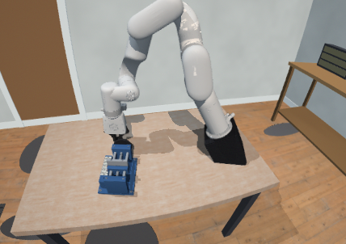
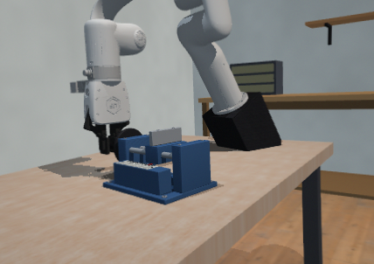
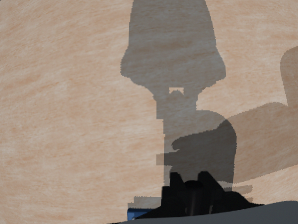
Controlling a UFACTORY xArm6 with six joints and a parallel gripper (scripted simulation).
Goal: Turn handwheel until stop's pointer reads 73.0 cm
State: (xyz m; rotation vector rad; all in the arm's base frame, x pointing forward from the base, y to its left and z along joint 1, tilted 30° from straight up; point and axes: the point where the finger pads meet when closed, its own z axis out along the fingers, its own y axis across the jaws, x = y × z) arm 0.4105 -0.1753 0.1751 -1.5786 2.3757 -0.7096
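Right now the black handwheel is 3 cm to the left of my hand. Round my hand: grey stop block (16 cm to the left, 6 cm ahead, 1 cm above).
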